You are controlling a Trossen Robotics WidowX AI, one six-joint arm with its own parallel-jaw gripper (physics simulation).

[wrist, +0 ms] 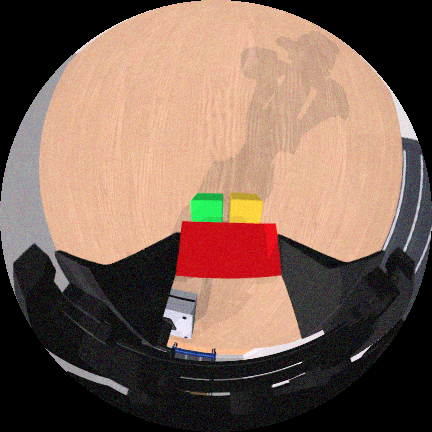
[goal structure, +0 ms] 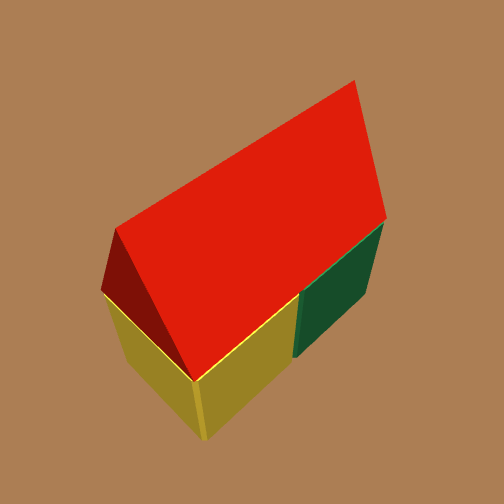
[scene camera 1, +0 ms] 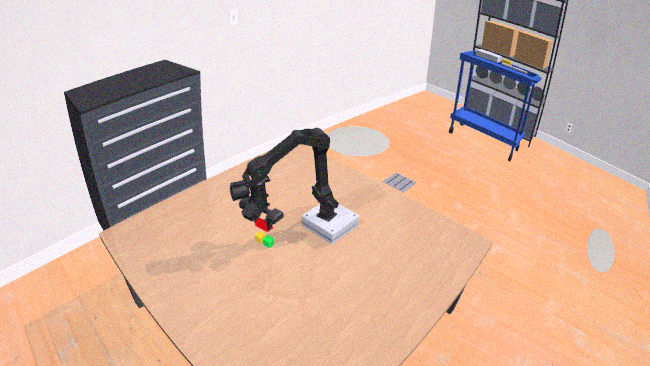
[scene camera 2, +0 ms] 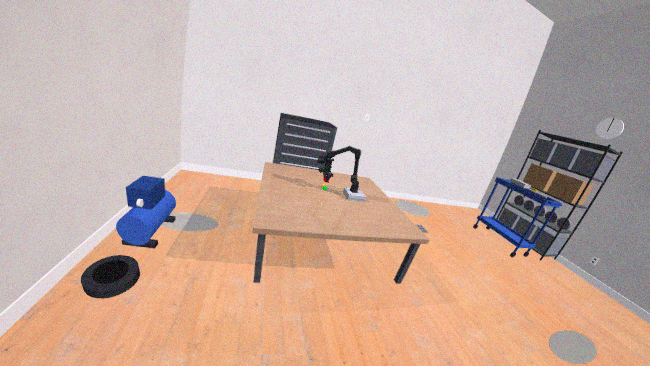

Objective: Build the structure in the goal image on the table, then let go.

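My gripper is shut on a red block, which spans the space between the two fingers. The red block is held above the table, apart from the blocks below. A green block and a yellow block stand on the table side by side, with a narrow gap between them in the wrist view. In the wrist view the red block hides the near lower part of both.
The arm's white base plate is on the table, to the right of the blocks in scene camera 1. A dark drawer cabinet stands behind the table. A blue cart and a compressor stand on the floor.
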